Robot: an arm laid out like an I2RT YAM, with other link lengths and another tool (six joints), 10 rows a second.
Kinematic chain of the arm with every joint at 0, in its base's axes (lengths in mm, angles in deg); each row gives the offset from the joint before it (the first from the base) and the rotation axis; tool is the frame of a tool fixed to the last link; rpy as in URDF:
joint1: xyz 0 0 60.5 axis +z
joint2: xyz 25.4 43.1 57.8 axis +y
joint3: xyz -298.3 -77.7 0 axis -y
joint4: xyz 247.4 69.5 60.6 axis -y
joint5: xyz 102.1 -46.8 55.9 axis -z
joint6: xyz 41.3 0 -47 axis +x
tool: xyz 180 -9 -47 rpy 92.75 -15.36 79.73
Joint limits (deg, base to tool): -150..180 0..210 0..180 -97..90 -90..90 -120..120
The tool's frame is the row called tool.
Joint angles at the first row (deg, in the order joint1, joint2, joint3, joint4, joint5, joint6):
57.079, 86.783, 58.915, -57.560, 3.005, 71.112
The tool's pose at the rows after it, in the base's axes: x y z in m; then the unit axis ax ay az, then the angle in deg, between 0 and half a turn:
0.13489 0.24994 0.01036 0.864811 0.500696 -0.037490 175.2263
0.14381 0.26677 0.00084 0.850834 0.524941 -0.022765 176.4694
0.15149 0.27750 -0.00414 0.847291 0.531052 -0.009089 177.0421
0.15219 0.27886 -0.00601 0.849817 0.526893 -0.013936 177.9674
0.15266 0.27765 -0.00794 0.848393 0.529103 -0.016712 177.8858
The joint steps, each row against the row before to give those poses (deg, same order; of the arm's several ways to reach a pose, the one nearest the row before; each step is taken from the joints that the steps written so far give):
-0.043, 4.961, 0.459, 3.825, -1.245, -0.044
-0.001, 2.493, 0.198, 4.371, -0.787, -3.170
-0.021, 1.224, 0.022, 2.863, 0.021, -0.874
-0.722, 0.545, 0.000, 0.437, -1.071, 0.000
-0.240, 0.394, -0.001, 0.066, -0.131, -0.525

